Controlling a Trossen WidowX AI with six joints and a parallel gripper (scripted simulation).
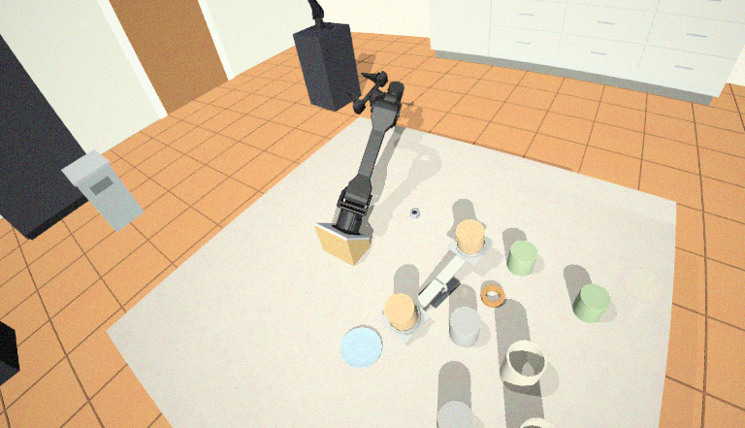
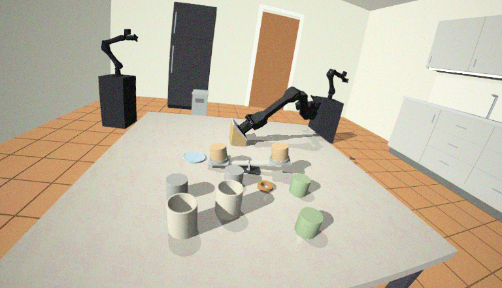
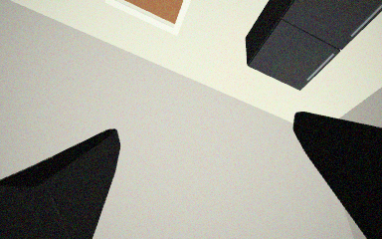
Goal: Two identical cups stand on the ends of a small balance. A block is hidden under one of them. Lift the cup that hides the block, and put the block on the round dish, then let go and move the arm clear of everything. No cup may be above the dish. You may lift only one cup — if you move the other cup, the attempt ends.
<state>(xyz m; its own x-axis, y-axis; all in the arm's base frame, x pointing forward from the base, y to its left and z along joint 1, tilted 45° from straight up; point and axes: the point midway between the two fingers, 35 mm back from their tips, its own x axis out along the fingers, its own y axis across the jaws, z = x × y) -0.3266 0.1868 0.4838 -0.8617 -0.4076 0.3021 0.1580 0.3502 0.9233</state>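
The grey block lies 67 cm ahead of my gripper tip, 57 cm to the right of it and 22 cm below it. The rest, counted from my gripper tip: light blue round dish (68 cm to the right, 63 cm ahead, 26 cm below).
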